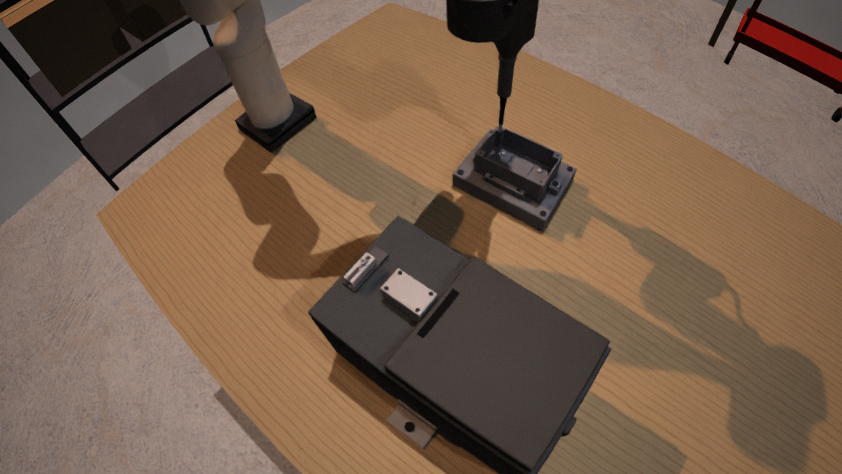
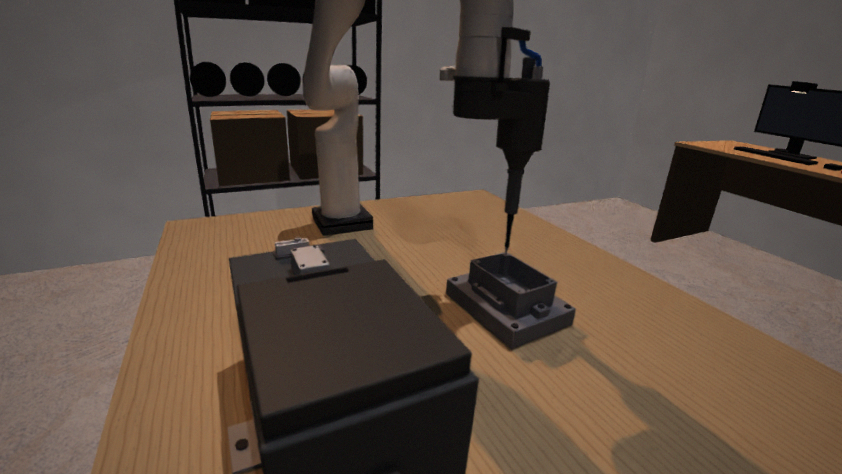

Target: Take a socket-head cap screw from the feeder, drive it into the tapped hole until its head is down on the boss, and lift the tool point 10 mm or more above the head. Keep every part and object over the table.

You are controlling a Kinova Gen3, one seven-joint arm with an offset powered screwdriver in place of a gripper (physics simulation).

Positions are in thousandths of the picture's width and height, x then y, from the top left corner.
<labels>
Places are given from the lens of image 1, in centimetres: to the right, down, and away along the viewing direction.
dark fixture plate (image 1: 561,385): 8, -9, 68
</labels>
